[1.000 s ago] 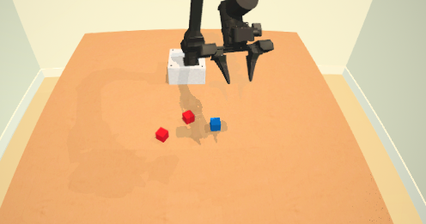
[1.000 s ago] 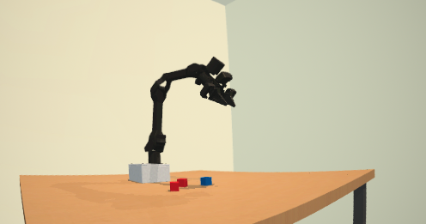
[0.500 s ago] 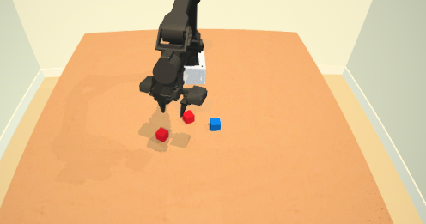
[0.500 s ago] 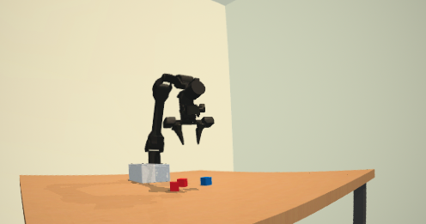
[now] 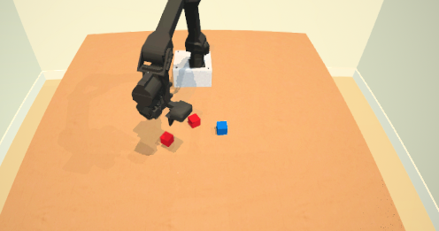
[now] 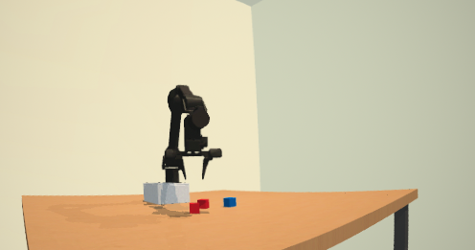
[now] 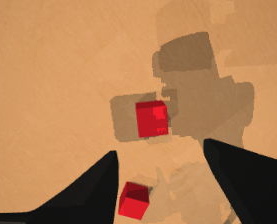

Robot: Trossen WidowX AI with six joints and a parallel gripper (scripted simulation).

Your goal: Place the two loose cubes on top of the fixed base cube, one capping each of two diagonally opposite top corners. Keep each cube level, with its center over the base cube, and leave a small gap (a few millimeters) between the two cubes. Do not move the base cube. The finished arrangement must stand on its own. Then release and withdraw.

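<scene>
Now: gripper tip 30 mm past the blue base cube, 200 mm to the right of it and 100 mm above it.
</scene>
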